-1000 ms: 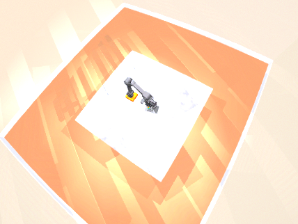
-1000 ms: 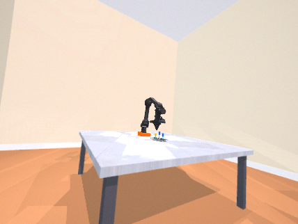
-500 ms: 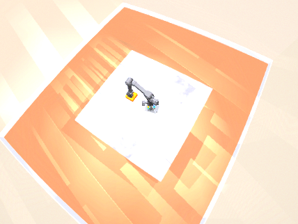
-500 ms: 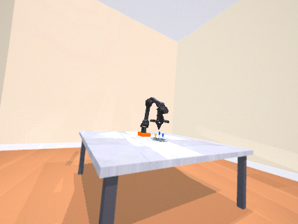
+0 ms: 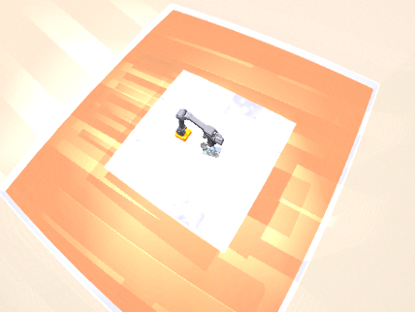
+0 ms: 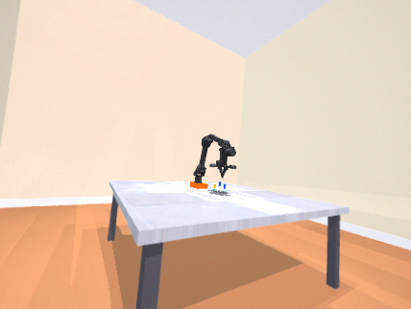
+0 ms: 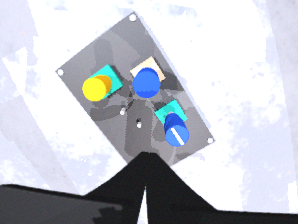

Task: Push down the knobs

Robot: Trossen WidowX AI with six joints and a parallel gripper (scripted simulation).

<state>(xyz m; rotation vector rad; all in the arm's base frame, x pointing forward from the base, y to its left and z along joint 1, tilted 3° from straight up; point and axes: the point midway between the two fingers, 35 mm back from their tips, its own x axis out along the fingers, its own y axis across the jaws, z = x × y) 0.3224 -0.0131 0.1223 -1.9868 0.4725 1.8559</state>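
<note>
Now: the teal potentiometer 7 cm below my gripper tip, 2 cm to the left of it and 1 cm ahead of it. From my gripper tip the other things lie so: yellow knob 7 cm below, 4 cm behind, 3 cm to the right.
</note>
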